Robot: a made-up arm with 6 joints.
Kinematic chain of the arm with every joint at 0, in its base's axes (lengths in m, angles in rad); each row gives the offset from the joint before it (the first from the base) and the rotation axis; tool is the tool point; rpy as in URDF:
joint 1: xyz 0 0 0.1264 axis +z
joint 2: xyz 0 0 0 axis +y
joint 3: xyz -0.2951 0 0.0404 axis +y
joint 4: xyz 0.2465 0 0.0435 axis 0.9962 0 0.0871
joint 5: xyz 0 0 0 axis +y
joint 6: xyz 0.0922 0 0.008 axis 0.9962 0 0.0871
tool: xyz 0 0 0 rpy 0 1.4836 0
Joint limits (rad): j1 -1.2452..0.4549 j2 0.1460..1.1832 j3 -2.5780..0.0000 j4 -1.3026..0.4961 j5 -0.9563..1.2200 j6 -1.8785..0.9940
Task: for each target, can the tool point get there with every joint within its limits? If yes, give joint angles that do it. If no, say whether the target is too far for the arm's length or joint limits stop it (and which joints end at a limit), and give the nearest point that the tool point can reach.
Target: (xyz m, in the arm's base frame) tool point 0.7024 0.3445 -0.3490
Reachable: no: too far | nearest point 0.1632 0.0799 0.1867 | short by 0.805 m
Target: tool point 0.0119 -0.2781 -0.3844
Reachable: no: joint limits stop it (at a limit: joint 1, joint 2, joint 3) | nearest point 0.0179 -0.0889 0.1165 | short by 0.536 m
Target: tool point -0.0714 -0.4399 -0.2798
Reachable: no: joint limits stop it (at a limit: joint 1, joint 2, joint 4) | nearest point 0.0097 -0.1175 0.1351 | short by 0.532 m
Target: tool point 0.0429 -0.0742 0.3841
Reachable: yes | joints -1.0203 0.4664 -0.5511 0.2427 -0.1019 -1.2776
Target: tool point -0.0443 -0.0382 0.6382
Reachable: yes | joints -0.9017 0.8679 -1.8657 -0.9268 0.9085 0.5014
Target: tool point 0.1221 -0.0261 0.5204
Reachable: yes | joints -0.2257 0.7857 -1.0922 -0.3025 -0.0680 -0.2274
